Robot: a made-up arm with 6 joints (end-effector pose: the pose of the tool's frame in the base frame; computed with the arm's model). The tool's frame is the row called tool.
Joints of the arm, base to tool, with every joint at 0 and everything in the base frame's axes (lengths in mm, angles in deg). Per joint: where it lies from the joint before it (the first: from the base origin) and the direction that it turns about. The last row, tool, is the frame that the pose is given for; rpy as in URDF.
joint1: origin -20 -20 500 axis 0 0 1
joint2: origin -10 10 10 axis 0 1 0
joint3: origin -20 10 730 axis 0 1 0
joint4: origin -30 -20 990 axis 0 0 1
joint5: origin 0 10 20 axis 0 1 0
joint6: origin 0 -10 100 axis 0 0 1
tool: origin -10 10 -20 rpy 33.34 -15.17 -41.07
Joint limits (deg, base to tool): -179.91..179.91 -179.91..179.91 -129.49..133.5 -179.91..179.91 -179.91..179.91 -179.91..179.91
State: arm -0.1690 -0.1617 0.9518 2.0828 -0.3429 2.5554
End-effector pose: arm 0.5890 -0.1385 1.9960 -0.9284 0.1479 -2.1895
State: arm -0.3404 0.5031 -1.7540 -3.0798 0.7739 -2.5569
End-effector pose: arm -0.6893 0.2157 1.4007 0.0350 -2.2290 0.4546
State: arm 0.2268 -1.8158 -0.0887 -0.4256 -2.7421 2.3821
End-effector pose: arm -1.5566 -0.3745 -0.0541 1.9890 1.7444 1.2559
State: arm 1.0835 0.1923 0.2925 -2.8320 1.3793 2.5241
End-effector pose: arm 0.2188 0.4077 2.1864 1.4847 -0.3746 -0.0691
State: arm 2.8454 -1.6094 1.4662 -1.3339 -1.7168 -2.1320
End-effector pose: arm 0.8449 -0.3672 1.4569 1.7287 0.6346 -1.5772
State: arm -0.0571 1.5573 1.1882 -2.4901 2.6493 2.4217
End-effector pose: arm 1.1222 -0.0965 -0.3003 0.2695 -0.4658 -2.0266
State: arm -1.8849 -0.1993 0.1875 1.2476 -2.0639 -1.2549
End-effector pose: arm -0.0049 0.2390 2.1985 -1.3551 2.4458 1.0038
